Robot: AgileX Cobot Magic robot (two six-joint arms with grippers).
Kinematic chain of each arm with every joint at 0, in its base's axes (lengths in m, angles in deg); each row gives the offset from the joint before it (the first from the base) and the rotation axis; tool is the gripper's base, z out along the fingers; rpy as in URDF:
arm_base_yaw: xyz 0 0 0.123 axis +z
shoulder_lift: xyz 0 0 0 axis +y
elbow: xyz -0.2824 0 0.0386 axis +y
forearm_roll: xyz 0.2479 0 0.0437 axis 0.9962 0 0.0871
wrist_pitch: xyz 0 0 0 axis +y
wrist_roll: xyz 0.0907 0 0.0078 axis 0.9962 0 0.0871
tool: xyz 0 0 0 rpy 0 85 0
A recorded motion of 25 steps. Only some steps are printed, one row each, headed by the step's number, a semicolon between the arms.
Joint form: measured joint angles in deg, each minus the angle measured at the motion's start. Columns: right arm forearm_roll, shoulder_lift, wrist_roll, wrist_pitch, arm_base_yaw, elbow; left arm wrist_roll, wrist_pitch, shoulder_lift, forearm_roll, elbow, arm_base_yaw.
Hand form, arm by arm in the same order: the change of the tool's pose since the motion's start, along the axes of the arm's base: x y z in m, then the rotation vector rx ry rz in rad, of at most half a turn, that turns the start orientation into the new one. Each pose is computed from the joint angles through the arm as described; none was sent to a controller.
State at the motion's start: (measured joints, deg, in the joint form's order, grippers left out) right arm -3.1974 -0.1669 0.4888 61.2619 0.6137 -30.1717; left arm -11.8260 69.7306 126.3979 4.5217 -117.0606 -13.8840
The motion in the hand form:
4: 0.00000 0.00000 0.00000 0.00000 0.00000 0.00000; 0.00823 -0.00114 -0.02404 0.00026 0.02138 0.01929
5: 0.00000 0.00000 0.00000 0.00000 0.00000 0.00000; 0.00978 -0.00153 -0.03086 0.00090 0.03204 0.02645
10: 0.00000 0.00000 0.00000 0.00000 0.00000 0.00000; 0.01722 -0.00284 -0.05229 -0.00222 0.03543 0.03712
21: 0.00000 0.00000 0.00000 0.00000 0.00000 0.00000; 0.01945 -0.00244 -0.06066 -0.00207 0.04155 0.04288
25: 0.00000 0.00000 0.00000 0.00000 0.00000 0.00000; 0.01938 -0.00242 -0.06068 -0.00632 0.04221 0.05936
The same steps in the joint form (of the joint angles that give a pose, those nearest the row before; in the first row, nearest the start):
4: 0.00 0.00 0.00 0.00 0.00 0.00; -1.18 -1.65 2.99 0.05 -0.06 0.10
5: 0.00 0.00 0.00 0.00 0.00 0.00; -1.62 -1.83 3.81 0.05 -0.06 0.10
10: 0.00 0.00 0.00 0.00 0.00 0.00; -2.37 -4.21 6.49 0.05 -0.18 0.18
21: 0.00 0.00 0.00 0.00 0.00 0.00; -2.65 -4.85 7.49 0.05 -0.18 0.29
25: 0.00 0.00 0.00 0.00 0.00 0.00; -3.63 -4.79 7.49 0.05 -0.18 0.29

